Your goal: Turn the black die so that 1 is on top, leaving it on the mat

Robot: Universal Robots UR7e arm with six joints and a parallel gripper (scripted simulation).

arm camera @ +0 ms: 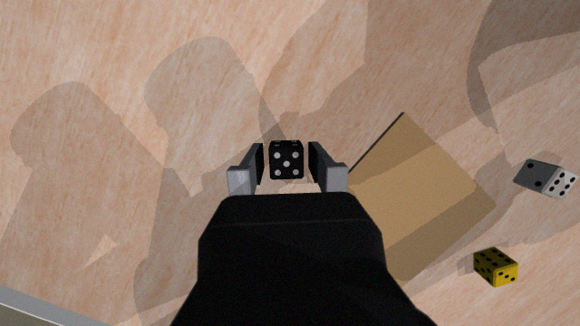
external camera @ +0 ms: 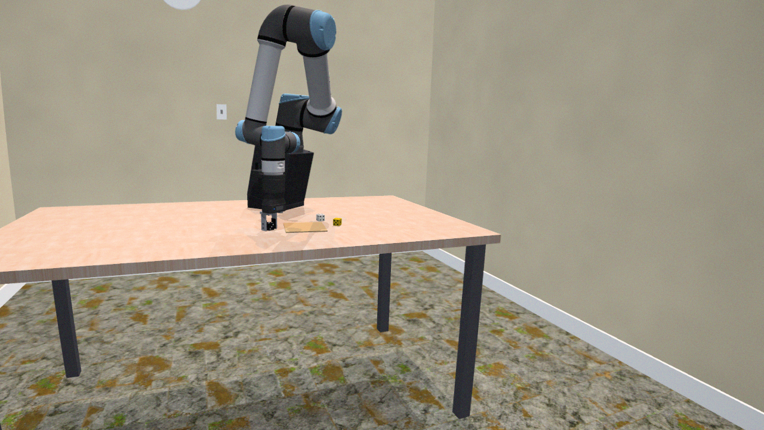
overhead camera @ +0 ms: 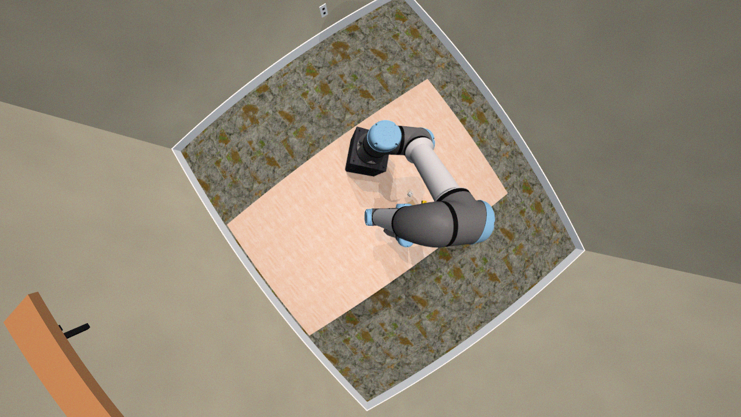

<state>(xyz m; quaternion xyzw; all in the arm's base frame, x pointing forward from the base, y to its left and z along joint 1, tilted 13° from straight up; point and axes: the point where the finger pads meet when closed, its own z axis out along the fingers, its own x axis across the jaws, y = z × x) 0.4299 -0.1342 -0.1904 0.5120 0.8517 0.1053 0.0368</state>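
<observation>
The black die lies 10 mm below my hand. The rest, counted from my hand: tan mat 10 mm ahead, 120 mm to the left, 20 mm below; white die 90 mm behind, 210 mm to the left, 10 mm below; yellow die 10 mm ahead, 250 mm to the left, 10 mm below.
</observation>
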